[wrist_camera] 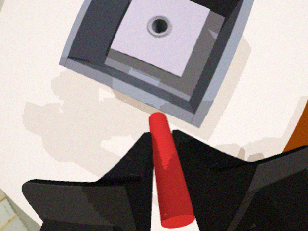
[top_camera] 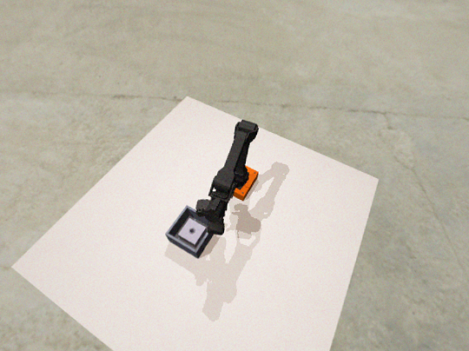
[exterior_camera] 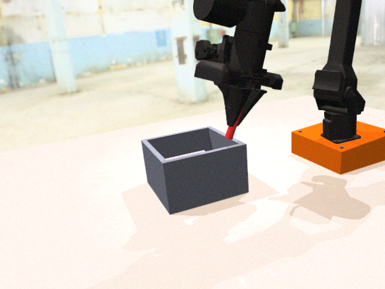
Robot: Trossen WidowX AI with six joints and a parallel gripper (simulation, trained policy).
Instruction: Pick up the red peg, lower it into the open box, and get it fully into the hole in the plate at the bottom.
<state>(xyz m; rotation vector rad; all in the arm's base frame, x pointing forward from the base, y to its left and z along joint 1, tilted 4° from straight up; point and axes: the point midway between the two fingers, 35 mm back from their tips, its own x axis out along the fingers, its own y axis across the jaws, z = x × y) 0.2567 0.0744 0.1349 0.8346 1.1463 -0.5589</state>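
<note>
The pale plate is 9 cm below my gripper tip, 8 cm to the right of it and 6 cm ahead of it. From my gripper tip the other things lie so: grey box 11 cm below, 8 cm to the right, 6 cm ahead; then red peg 2 cm above, 1 cm behind.
</note>
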